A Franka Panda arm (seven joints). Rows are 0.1 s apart.
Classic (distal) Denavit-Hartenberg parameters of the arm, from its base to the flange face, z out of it. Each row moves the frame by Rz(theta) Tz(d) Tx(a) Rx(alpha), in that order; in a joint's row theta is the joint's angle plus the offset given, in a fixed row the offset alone. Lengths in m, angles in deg.
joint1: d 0.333, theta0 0, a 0, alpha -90
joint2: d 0, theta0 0, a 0, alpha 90
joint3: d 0.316, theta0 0, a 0.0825, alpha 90
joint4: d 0, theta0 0, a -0.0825, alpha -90
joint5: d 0.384, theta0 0, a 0, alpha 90
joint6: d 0, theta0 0, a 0.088, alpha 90
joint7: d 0.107, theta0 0, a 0, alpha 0
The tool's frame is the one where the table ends.
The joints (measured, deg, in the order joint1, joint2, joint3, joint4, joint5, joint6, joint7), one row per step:
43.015, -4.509, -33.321, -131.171, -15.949, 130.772, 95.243
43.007, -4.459, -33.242, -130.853, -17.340, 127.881, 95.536
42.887, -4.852, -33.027, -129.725, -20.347, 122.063, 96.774
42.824, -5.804, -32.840, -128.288, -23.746, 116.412, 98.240
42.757, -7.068, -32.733, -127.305, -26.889, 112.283, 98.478
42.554, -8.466, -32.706, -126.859, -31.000, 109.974, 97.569
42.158, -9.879, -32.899, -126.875, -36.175, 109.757, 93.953
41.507, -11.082, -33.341, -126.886, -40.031, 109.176, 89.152
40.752, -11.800, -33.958, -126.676, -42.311, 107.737, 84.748
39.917, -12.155, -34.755, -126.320, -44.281, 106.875, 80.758
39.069, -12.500, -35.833, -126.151, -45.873, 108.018, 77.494
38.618, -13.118, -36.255, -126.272, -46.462, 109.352, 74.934
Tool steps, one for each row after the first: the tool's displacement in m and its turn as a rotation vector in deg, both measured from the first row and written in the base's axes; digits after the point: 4 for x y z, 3 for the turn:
-0.0030, -0.0024, -0.0022, -2.014, 2.115, 0.071
-0.0073, -0.0088, 0.0016, -5.927, 5.250, -0.597
-0.0103, -0.0167, 0.0133, -9.867, 7.182, -1.593
-0.0132, -0.0250, 0.0261, -13.073, 8.162, -1.531
-0.0148, -0.0349, 0.0385, -16.531, 7.978, 0.124
-0.0140, -0.0470, 0.0502, -20.374, 7.074, 4.877
-0.0141, -0.0626, 0.0593, -23.436, 7.679, 9.501
-0.0152, -0.0798, 0.0651, -25.548, 9.684, 12.479
-0.0150, -0.0978, 0.0699, -27.273, 11.471, 14.840
-0.0129, -0.1150, 0.0742, -28.071, 11.607, 16.922
-0.0123, -0.1219, 0.0782, -27.999, 11.137, 19.153

